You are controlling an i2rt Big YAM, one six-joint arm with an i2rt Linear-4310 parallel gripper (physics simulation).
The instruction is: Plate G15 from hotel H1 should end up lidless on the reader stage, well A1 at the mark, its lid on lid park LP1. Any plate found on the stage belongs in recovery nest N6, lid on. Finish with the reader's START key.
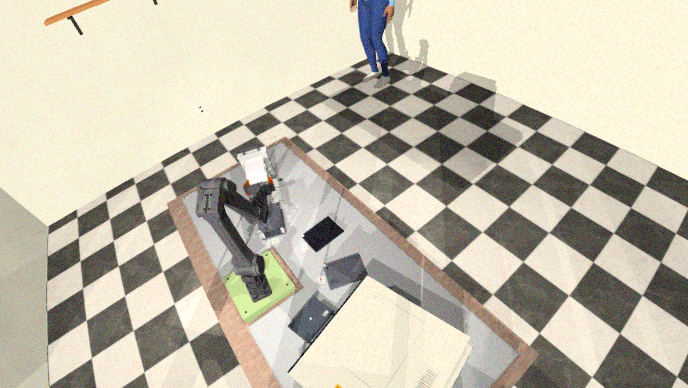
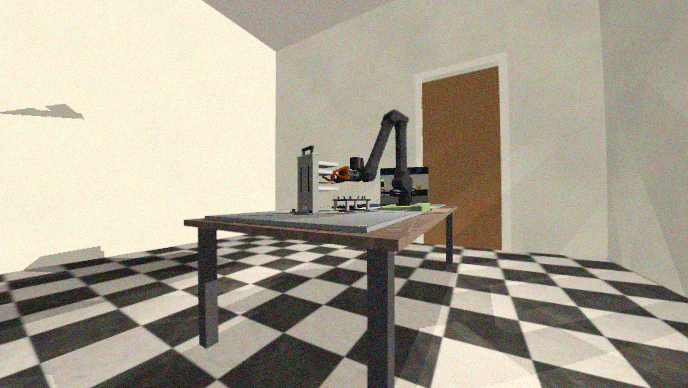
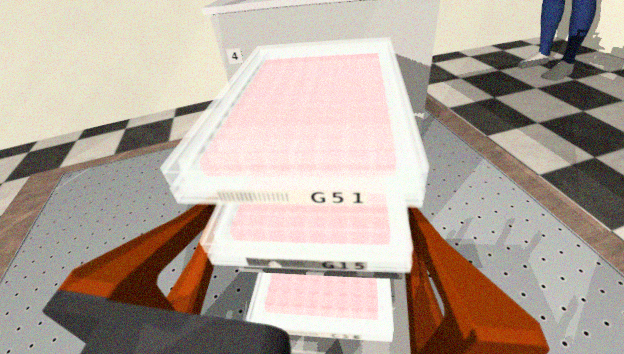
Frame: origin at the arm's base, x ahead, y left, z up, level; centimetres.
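Seen in the pictures: gripper, fingertip midpoint: (image 1: 258,177) (image 3: 314,205); arm's base, origin of the base link: (image 1: 258,287) (image 2: 406,204).
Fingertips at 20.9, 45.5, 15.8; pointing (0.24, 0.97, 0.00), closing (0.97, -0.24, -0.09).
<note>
Pixels of each thing's top centre, then the offset from my fingertips to it, as dx, dy, dz. "*": a spot on its surface instead.
- Plate G15, middle of its top: (image 3: 316,149) (image 1: 256,172) +0.6, +2.6, +1.6
- plate G51, middle of its top: (image 3: 309,81) (image 1: 254,166) +0.6, +2.7, +5.4
- third pink plate, middle of its top: (image 3: 326,235) +0.6, +2.7, -6.1
- cream reader, middle of its top: (image 1: 378,356) (image 2: 403,169) +4.3, -100.7, +11.3
- dark nest with posts, middle of its top: (image 1: 267,214) (image 2: 351,196) -3.7, -14.9, -10.5
- black pad, surface spot: (image 1: 323,233) * +14.9, -35.2, -17.2
Plate G15 (image 3: 310,222) is clear-lidded with pink wells and sits level in hotel H1 (image 2: 306,185) (image 3: 325,25), directly under plate G51 (image 3: 305,115). A third pink plate (image 3: 322,300) sits below G15; its label is too blurred to read. My gripper (image 1: 259,185) (image 2: 331,177) (image 3: 314,205) is open at the hotel, with one orange finger along each side of G15. The gaps are very narrow, and contact cannot be made out. G51 hides the fingertips in part. The cream reader (image 1: 385,335) stands at the table's other end; its stage and START key cannot be made out.
A dark nest with posts (image 1: 274,222) (image 2: 352,201) stands near the hotel. A black pad (image 1: 323,233) and two dark flat fixtures (image 1: 345,271) (image 1: 311,318) lie between it and the reader. The arm stands on a green base (image 1: 235,295). A person (image 1: 374,35) (image 3: 552,25) stands beyond the table.
</note>
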